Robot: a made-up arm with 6 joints. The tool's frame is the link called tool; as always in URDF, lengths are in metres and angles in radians.
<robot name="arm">
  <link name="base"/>
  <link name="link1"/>
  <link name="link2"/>
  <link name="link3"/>
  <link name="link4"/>
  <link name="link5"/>
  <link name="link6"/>
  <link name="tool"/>
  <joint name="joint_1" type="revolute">
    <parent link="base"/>
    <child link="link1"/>
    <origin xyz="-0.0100 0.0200 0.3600" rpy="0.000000 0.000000 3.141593"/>
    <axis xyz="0 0 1"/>
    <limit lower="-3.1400" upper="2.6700"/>
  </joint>
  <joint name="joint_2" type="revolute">
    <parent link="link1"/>
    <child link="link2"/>
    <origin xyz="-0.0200 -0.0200 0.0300" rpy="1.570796 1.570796 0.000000"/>
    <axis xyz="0 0 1"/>
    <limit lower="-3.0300" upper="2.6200"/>
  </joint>
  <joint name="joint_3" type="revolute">
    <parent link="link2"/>
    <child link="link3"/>
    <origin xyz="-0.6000 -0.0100 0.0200" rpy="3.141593 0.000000 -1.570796"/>
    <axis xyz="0 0 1"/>
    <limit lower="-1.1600" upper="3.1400"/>
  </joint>
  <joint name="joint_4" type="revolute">
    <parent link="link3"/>
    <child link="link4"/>
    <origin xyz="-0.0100 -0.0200 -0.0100" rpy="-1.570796 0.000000 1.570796"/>
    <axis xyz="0 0 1"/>
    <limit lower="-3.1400" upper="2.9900"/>
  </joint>
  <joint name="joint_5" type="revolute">
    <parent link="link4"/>
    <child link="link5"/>
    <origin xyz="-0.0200 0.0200 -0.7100" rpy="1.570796 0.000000 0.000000"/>
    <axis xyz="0 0 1"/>
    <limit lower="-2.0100" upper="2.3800"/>
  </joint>
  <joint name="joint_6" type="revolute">
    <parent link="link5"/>
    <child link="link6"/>
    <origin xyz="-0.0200 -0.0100 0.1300" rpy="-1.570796 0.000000 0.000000"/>
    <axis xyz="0 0 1"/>
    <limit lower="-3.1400" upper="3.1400"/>
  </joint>
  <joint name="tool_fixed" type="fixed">
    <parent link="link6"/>
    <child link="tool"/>
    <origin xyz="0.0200 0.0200 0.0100" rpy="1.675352 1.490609 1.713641"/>
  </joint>
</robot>
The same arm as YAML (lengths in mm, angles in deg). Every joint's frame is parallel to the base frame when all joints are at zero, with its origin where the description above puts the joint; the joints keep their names.
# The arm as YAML. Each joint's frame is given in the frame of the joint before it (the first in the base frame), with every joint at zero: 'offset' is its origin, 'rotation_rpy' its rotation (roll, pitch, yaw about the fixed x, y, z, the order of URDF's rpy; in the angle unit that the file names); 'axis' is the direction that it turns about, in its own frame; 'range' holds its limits. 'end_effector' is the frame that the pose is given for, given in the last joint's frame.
length_unit: mm
angle_unit: deg
chain:
  - id: joint_1
    offset: [-10.0, 20.0, 360.0]
    rotation_rpy: [0.0, 0.0, 0.0]
    axis: [0.0, 0.0, 1.0]
    range: [-179.91, 152.98]
  - id: joint_2
    offset: [20.0, 20.0, 30.0]
    rotation_rpy: [0.0, 0.0, 0.0]
    axis: [0.0, 1.0, 0.0]
    range: [-173.61, 150.11]
  - id: joint_3
    offset: [10.0, 20.0, 600.0]
    rotation_rpy: [0.0, 0.0, 0.0]
    axis: [0.0, -1.0, 0.0]
    range: [-66.46, 179.91]
  - id: joint_4
    offset: [-10.0, 10.0, -20.0]
    rotation_rpy: [0.0, 0.0, 0.0]
    axis: [-1.0, 0.0, 0.0]
    range: [-179.91, 171.31]
  - id: joint_5
    offset: [710.0, 20.0, -20.0]
    rotation_rpy: [0.0, 0.0, 0.0]
    axis: [0.0, -1.0, 0.0]
    range: [-115.16, 136.36]
  - id: joint_6
    offset: [10.0, -130.0, -20.0]
    rotation_rpy: [0.0, 0.0, 0.0]
    axis: [-1.0, 0.0, 0.0]
    range: [-179.91, 179.91]
end_effector:
  offset: [-10.0, 20.0, 20.0]
  rotation_rpy: [-2.17, 0.65, 4.55]

